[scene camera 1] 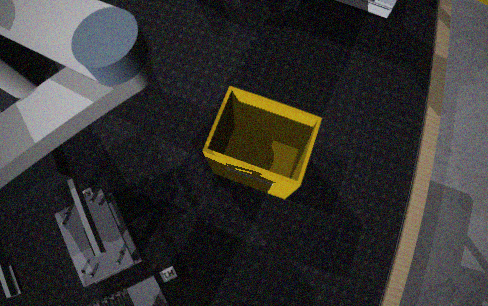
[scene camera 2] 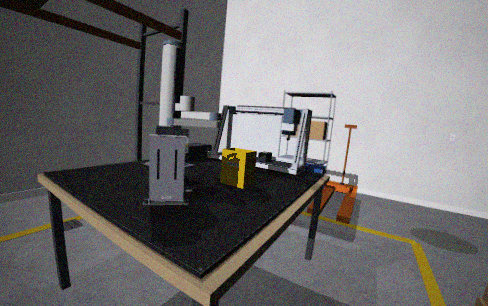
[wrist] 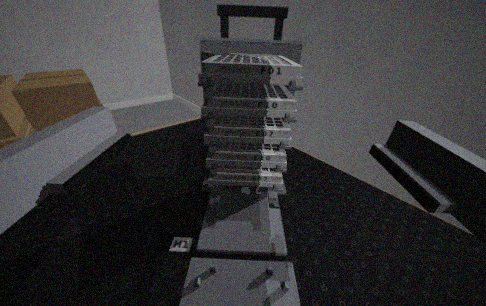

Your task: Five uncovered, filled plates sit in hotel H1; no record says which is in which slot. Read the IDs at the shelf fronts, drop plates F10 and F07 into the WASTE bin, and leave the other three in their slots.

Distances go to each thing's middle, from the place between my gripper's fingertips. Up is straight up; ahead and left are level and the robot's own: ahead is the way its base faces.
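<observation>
Counted from my hand, there's the plate E10 (wrist: 224, 153), which is 9 cm ahead, 9 cm to the right and 6 cm below, and there's hotel H1 (scene camera 2: 166, 185), which is 14 cm to the right, 15 cm ahead and 10 cm below. Going by their middles, the plate E10 is the nearest to my hand of the things named here.
</observation>
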